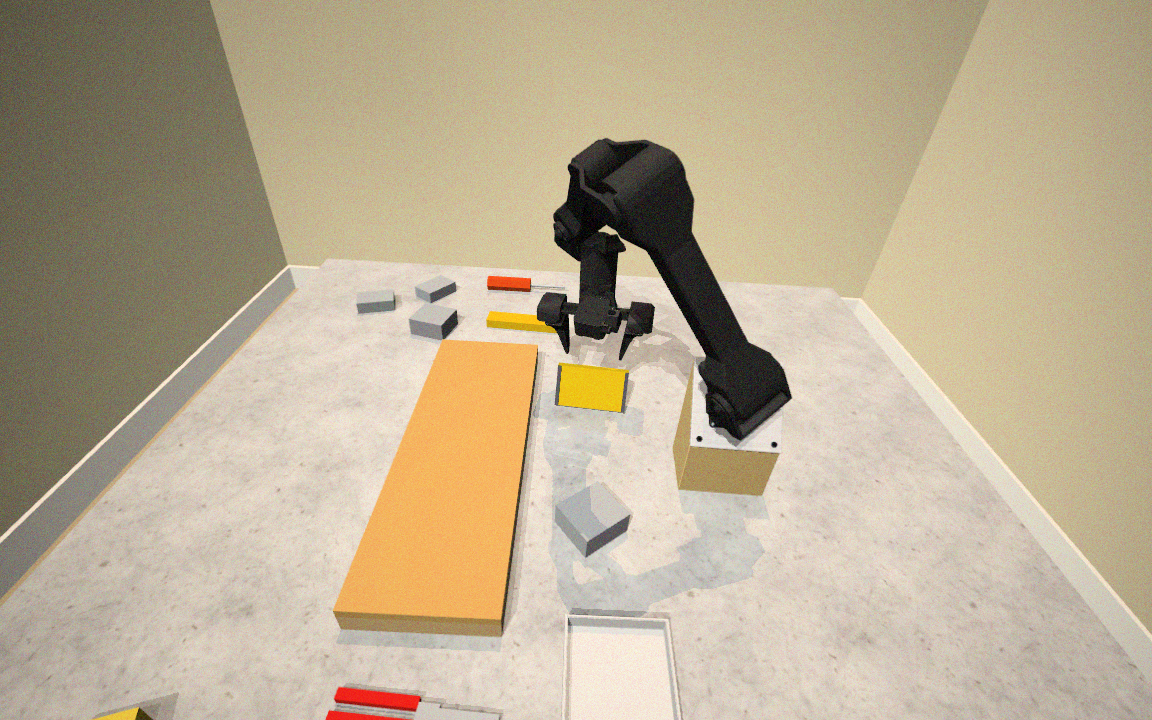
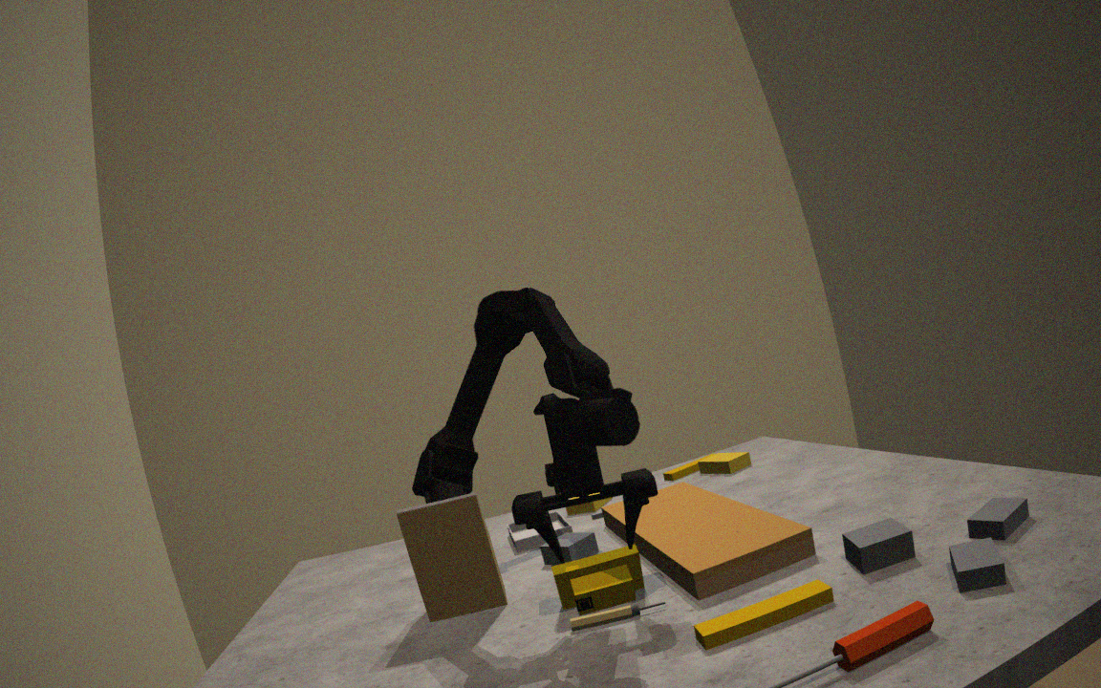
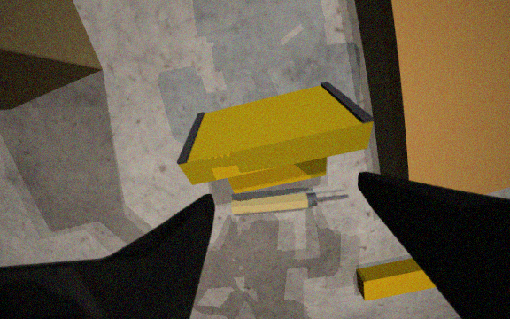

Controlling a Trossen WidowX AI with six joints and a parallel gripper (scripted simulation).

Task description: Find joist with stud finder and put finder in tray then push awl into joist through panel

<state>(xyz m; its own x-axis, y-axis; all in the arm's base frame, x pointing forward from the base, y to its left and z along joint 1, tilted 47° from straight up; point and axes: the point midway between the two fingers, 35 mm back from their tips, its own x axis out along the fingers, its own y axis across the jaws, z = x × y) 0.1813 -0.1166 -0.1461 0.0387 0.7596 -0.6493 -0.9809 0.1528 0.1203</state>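
My gripper tip is now 2 cm past the stud finder, 1 cm to the right of it and 6 cm above it. Also, from my gripper tip: square light 3 cm behind, 1 cm to the right, 6 cm below; then white tray 1 cm behind, 51 cm to the left, 7 cm below; then wooden-handled awl 1 cm ahead, 6 cm to the right, 7 cm below.
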